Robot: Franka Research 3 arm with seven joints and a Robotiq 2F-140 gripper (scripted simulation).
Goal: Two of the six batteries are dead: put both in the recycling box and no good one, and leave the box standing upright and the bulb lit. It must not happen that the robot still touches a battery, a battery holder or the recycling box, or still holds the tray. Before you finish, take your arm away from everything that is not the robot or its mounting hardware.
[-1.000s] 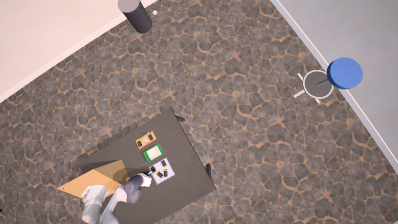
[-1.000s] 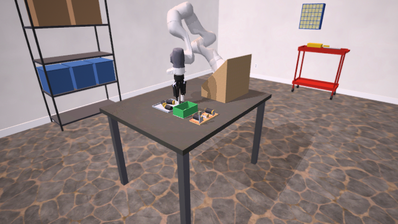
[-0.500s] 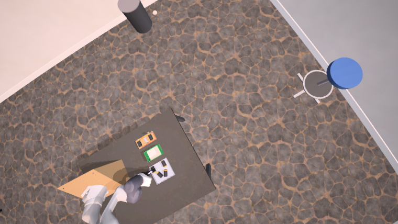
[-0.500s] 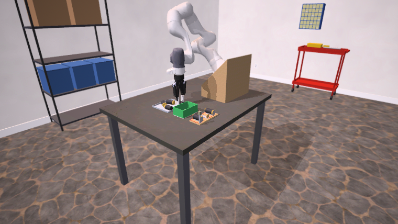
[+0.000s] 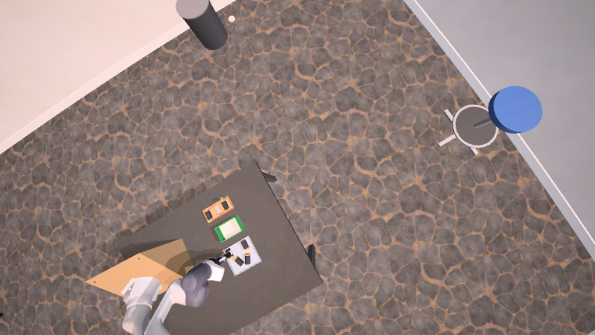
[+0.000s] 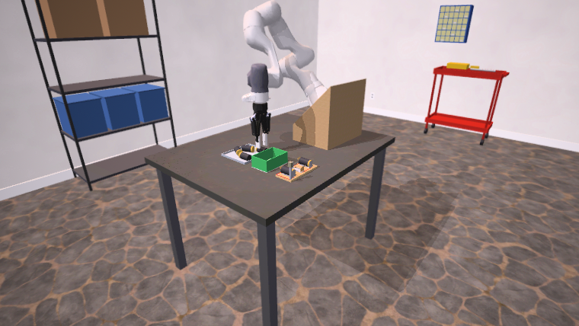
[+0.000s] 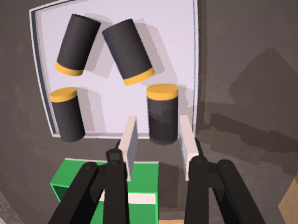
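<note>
My hand is 5 cm short of the white tray, 6 cm to the left of it and 7 cm above it. Also, from my hand: green recycling box: 9 cm ahead, 12 cm to the left, 6 cm below; then bulb: 18 cm ahead, 30 cm to the left, 1 cm above.
</note>
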